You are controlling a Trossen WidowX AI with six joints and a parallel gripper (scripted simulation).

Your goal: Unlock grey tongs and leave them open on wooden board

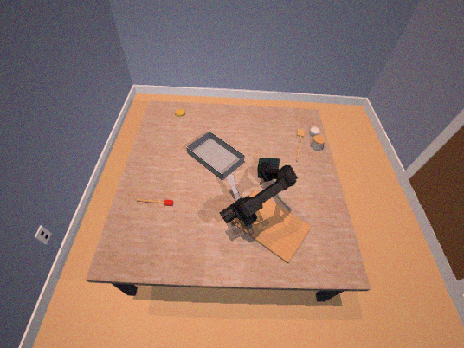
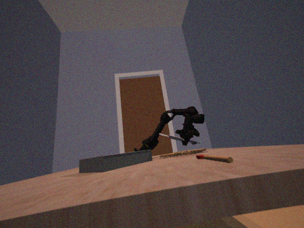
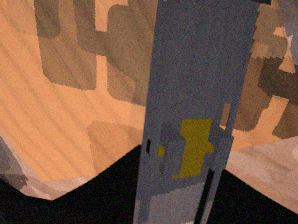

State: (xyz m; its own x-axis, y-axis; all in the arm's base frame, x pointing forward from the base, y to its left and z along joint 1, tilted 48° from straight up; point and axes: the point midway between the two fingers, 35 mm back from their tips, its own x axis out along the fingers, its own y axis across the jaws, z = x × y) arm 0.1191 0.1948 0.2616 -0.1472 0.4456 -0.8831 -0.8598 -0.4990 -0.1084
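The yellow lock piece lies 3 cm to the left of my gripper tip, 3 cm above it and 1 cm behind it. The rest, counted from my gripper tip: roasting tin (39 cm to the right, 21 cm ahead, 3 cm below); red-headed spatula (45 cm ahead, 5 cm below, 2 cm to the right); wooden board (15 cm behind, 5 cm below, 2 cm to the left).
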